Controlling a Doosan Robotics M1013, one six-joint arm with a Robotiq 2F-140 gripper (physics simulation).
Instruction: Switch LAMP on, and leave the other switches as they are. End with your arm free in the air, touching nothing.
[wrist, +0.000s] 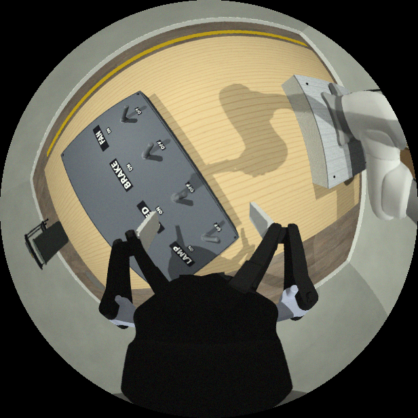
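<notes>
A dark grey switch panel (112, 190) lies on the table, with four toggle switches labelled FAN, BRAKE, FEED and LAMP. The LAMP switch (212, 237) is at the panel's lower right end, between its OFF mark and its ON mark; I cannot tell surely which way its lever leans. The FEED switch (182, 198), BRAKE switch (151, 152) and FAN switch (128, 117) follow up to the left. My gripper (202, 214) is wide open and empty, above the panel's lower right end. The LAMP switch shows between its fingers in the view. The left finger partly hides the FEED label.
A white robot arm (372, 125) stands on a grey metal block (312, 132) at the right. The wooden table (200, 65) has a yellow line (220, 33) beyond its far edge. A small dark cart (52, 243) is at the left. Shadows fall across the panel and table.
</notes>
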